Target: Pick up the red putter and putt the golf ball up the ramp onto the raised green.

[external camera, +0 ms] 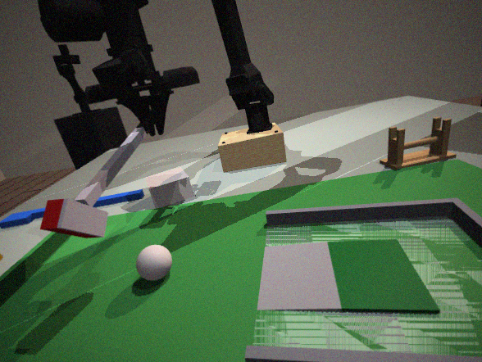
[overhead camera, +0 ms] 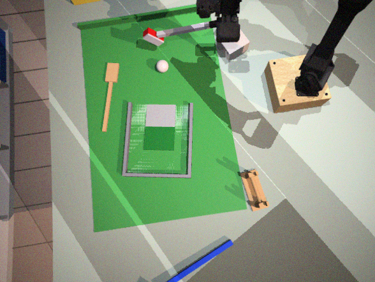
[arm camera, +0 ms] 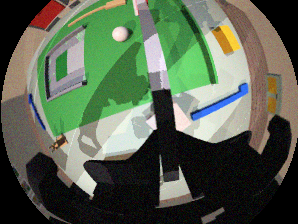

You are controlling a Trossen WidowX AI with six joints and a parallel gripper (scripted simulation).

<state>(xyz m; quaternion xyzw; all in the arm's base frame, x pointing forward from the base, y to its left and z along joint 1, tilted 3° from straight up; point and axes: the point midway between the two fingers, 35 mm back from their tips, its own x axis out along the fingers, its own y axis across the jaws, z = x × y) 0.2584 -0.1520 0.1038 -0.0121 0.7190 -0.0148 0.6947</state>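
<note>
My gripper tip is now 120 mm short of the red putter. Round my gripper tip: small wooden rack: 100 mm behind, 470 mm to the left, 110 mm below; wooden paddle: 390 mm ahead, 140 mm to the left, 130 mm below; white golf ball: 210 mm ahead, 60 mm to the left, 120 mm below.
</note>
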